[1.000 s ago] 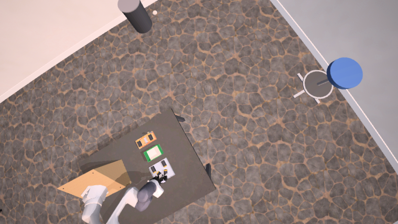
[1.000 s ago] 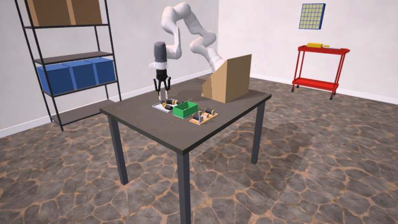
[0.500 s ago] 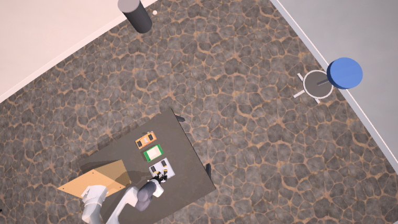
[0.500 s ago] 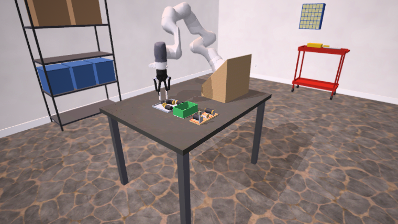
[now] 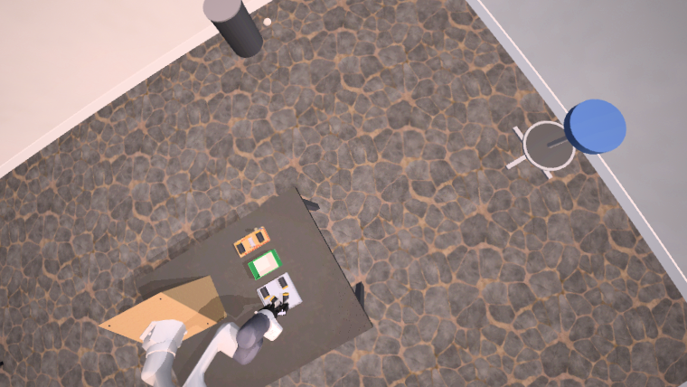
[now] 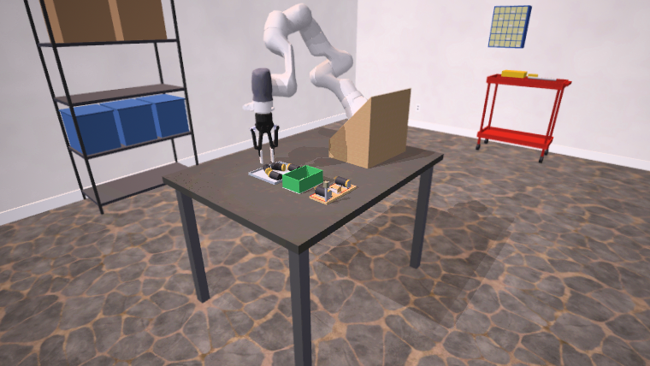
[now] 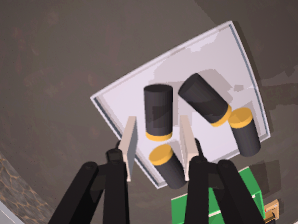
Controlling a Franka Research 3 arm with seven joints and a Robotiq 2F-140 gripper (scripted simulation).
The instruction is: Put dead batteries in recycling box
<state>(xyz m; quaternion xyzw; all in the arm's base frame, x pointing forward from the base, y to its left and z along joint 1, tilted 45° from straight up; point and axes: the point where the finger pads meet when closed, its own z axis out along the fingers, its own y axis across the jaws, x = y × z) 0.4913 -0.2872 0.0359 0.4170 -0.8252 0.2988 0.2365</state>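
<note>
Now: the white tray 8 cm below my hand, 4 cm to the left of it and 3 cm behind it. Also, from my hand: green recycling box: 22 cm to the left, 7 cm below, 1 cm ahead; then bulb: 40 cm to the left, 10 cm ahead, 1 cm below.
</note>
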